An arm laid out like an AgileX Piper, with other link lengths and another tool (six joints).
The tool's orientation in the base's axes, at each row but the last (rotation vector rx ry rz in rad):
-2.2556 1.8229 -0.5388
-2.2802 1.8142 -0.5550
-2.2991 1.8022 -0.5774
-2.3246 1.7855 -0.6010
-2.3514 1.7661 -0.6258
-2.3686 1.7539 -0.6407
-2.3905 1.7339 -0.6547
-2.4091 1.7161 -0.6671
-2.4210 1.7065 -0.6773
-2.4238 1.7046 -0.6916
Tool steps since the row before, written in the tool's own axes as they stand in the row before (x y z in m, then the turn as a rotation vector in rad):
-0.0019 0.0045 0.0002 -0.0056 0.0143 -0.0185
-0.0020 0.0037 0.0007 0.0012 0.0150 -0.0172
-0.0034 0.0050 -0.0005 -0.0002 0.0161 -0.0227
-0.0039 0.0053 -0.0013 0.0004 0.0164 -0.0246
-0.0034 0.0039 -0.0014 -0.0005 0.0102 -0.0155
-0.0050 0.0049 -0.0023 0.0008 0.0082 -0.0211
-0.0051 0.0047 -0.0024 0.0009 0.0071 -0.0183
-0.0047 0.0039 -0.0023 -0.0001 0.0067 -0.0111
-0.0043 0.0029 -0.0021 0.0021 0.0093 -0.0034
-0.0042 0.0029 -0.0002 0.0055 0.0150 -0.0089
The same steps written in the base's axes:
-0.0043 0.0008 -0.0021 -0.0212 0.0037 0.0108
-0.0034 0.0010 -0.0023 -0.0200 -0.0032 0.0105
-0.0054 0.0020 -0.0020 -0.0235 -0.0015 0.0149
-0.0061 0.0024 -0.0016 -0.0244 -0.0020 0.0166
-0.0048 0.0022 -0.0009 -0.0154 -0.0005 0.0103
-0.0064 0.0035 -0.0009 -0.0156 -0.0002 0.0164
-0.0064 0.0035 -0.0008 -0.0135 -0.0004 0.0143
-0.0056 0.0033 -0.0006 -0.0104 -0.0005 0.0077
-0.0046 0.0032 -0.0004 -0.0089 -0.0048 0.0006
-0.0037 0.0028 -0.0021 -0.0152 -0.0090 0.0046

